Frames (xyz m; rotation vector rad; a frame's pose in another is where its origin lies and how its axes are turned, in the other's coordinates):
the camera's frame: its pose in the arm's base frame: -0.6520 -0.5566 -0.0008 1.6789 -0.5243 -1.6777
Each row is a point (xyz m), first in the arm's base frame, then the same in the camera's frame.
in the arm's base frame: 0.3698 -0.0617 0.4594
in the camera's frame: -0.5908 0.1859 -1.0570
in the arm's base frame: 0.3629 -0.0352 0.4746
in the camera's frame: -0.6208 0.1775 -1.0540
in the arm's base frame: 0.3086 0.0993 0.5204
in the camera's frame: -0.7529 0.1090 -1.0226
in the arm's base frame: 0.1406 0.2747 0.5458
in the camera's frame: -0.9092 -0.0232 -0.8893
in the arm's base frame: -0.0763 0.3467 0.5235
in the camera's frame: -0.9624 -0.1286 -0.6924
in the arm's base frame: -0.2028 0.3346 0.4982
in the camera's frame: -0.9464 -0.1623 -0.5684
